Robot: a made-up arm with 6 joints. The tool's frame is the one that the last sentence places.
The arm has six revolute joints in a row. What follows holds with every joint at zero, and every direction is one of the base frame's. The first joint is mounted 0.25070 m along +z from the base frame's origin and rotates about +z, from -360.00 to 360.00 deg. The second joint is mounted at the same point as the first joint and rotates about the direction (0, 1, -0.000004), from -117.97 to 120.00 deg. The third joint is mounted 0.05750 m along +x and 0.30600 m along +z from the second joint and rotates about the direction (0, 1, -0.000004), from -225.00 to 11.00 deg. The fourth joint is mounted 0.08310 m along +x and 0.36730 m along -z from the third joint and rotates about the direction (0, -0.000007, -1), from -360.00 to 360.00 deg. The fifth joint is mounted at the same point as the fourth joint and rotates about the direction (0, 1, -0.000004), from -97.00 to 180.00 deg. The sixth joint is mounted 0.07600 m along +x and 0.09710 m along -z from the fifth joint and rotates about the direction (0, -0.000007, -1), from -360.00 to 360.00 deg. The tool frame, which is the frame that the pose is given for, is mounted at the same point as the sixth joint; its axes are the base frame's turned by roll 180.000, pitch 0.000 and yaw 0.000 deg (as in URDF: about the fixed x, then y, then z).
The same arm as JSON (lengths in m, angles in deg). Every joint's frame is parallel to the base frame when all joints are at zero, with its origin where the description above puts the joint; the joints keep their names.
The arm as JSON. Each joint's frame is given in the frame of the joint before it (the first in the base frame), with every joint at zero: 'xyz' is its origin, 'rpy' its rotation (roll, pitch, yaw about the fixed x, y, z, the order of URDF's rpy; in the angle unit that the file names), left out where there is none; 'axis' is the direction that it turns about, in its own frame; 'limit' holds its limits. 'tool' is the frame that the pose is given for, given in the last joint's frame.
{"units": {"length": "m", "angle": "deg"}, "joints": [
  {"name": "joint 1", "type": "revolute", "origin": {"xyz": [0.0, 0.0, 0.2507]}, "axis": "+z", "limit": {"lower": -360.0, "upper": 360.0}},
  {"name": "joint 2", "type": "revolute", "origin": {"xyz": [0.0, 0.0, 0.0]}, "axis": "+y", "limit": {"lower": -117.97, "upper": 120.0}},
  {"name": "joint 3", "type": "revolute", "origin": {"xyz": [0.0575, 0.0, 0.306]}, "axis": "+y", "limit": {"lower": -225.0, "upper": 11.0}},
  {"name": "joint 4", "type": "revolute", "origin": {"xyz": [0.0831, 0.0, -0.3673]}, "axis": "-z", "limit": {"lower": -360.0, "upper": 360.0}},
  {"name": "joint 5", "type": "revolute", "origin": {"xyz": [0.0, 0.0, 0.0]}, "axis": "+y", "limit": {"lower": -97.0, "upper": 180.0}},
  {"name": "joint 6", "type": "revolute", "origin": {"xyz": [0.076, 0.0, -0.0971]}, "axis": "-z", "limit": {"lower": -360.0, "upper": 360.0}}
], "tool": {"origin": {"xyz": [0.0, 0.0, 0.0], "rpy": [180.0, 0.0, 0.0]}}}

